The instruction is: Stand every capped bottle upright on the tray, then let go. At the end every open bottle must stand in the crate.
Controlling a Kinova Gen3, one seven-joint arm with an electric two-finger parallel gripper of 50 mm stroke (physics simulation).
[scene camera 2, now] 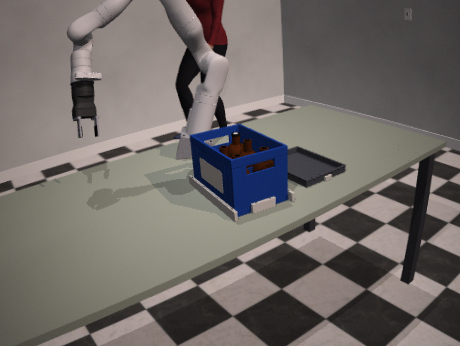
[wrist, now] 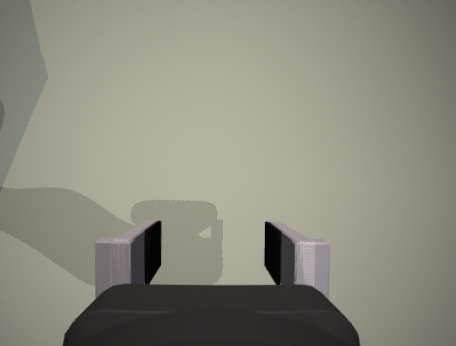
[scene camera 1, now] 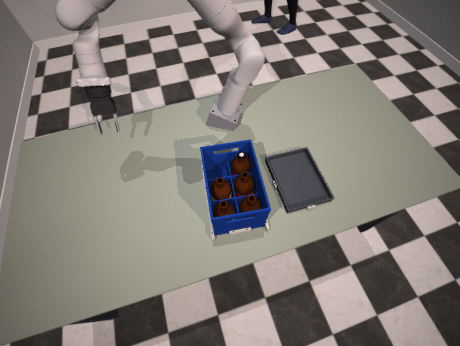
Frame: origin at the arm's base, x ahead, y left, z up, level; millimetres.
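Where they show: gripper, fingertip midpoint: (scene camera 2: 89,137) (wrist: 213,243) (scene camera 1: 109,132); arm's base, origin of the base link: (scene camera 1: 227,107).
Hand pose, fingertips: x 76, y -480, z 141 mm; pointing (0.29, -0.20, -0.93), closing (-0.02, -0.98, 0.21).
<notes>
Things, the pixels of their top centre, and the offset from my fingertips. Level surfaces: height alone.
- blue crate, middle of its top: (scene camera 2: 235,139) (scene camera 1: 232,175) dx +313, dy +340, dz -40 mm
- bottle, middle of its top: (scene camera 2: 235,133) (scene camera 1: 241,154) dx +240, dy +405, dz -52 mm
- dark grey tray, middle of its top: (scene camera 2: 301,161) (scene camera 1: 298,176) dx +343, dy +615, dz -190 mm
- green table, its level: dz -215 mm
A blue crate (scene camera 1: 241,224) (scene camera 2: 260,187) holds several upright brown bottles. One bottle (scene camera 1: 241,165) (scene camera 2: 235,145) has a white cap and stands in the back right compartment in scene camera 1. Bottles with dark open mouths stand in the crate: one (scene camera 1: 244,184) in the middle right compartment, one (scene camera 1: 221,188) in the middle left, and others (scene camera 1: 250,204) (scene camera 1: 223,209) in the front row. The back left compartment holds no bottle. The dark grey tray (scene camera 1: 310,206) (scene camera 2: 306,182) is bare. My gripper (scene camera 1: 109,132) (scene camera 2: 88,135) (wrist: 213,243) is open and empty, high above the table, left of the crate.
The green table (scene camera 1: 115,240) (scene camera 2: 125,250) carries the crate and the tray side by side. The arm's base (scene camera 1: 223,120) (scene camera 2: 184,146) stands behind the crate. Pale brackets (scene camera 1: 240,231) (scene camera 2: 263,205) sit around the crate's foot. A person (scene camera 2: 212,30) stands behind the table.
</notes>
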